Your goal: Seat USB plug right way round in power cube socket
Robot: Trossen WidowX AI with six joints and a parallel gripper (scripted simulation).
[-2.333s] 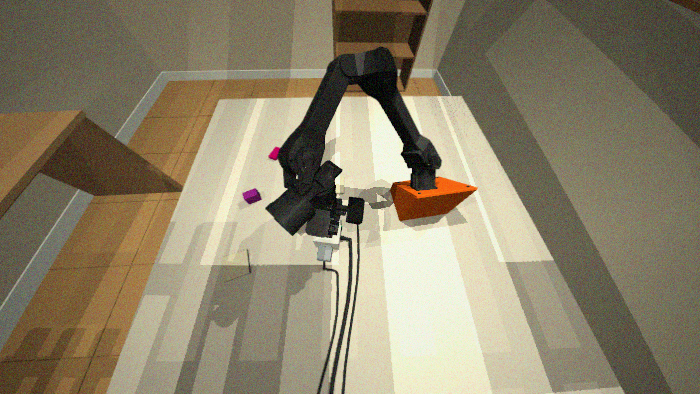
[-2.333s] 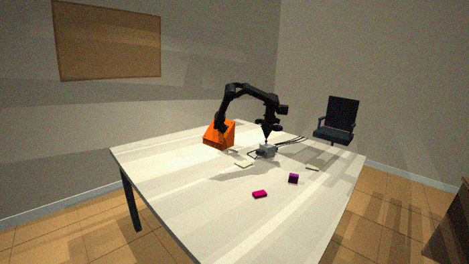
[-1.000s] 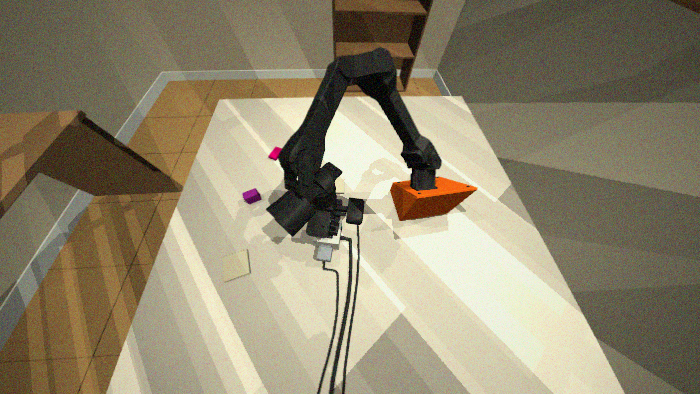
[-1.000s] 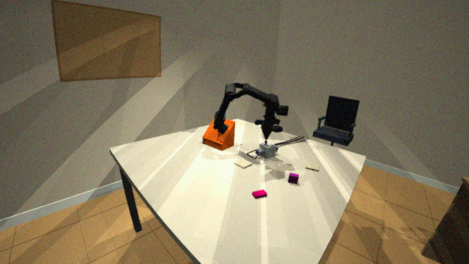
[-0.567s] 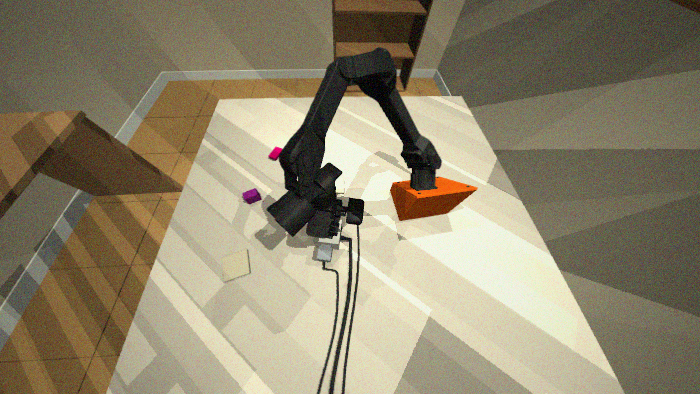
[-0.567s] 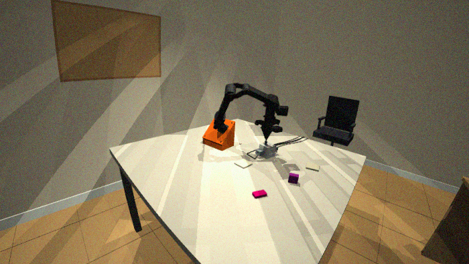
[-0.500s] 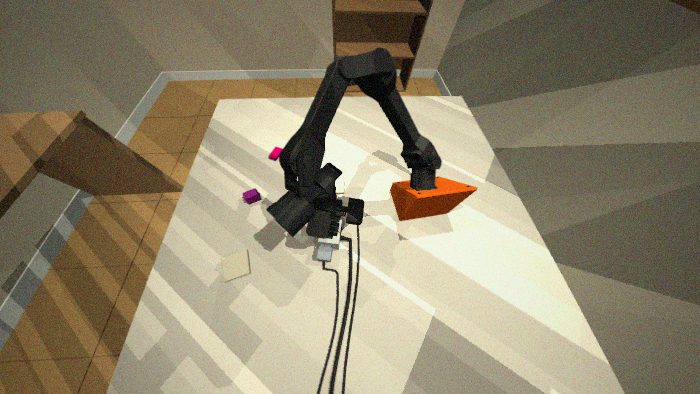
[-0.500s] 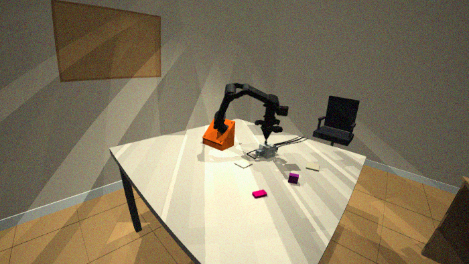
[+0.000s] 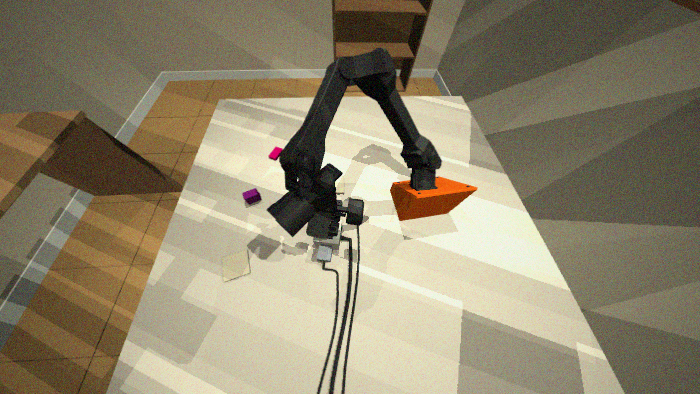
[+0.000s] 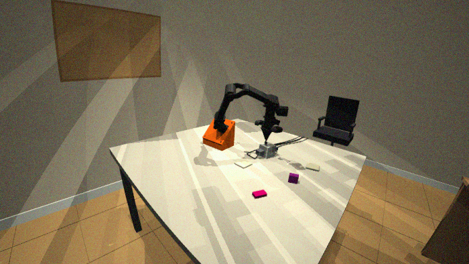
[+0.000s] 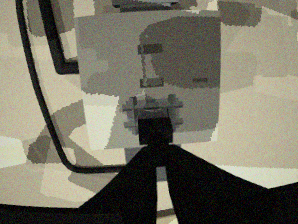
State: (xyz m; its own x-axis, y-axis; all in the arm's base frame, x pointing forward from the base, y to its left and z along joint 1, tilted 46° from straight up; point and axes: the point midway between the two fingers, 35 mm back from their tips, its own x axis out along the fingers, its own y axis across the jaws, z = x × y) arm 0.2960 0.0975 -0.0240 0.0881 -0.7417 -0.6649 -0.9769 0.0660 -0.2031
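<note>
Now: the dark USB plug 20 mm below my gripper tip. From my gripper tip the other things lie so: pale flat card (290 mm ahead, 110 mm below, 90 mm to the left).
</note>
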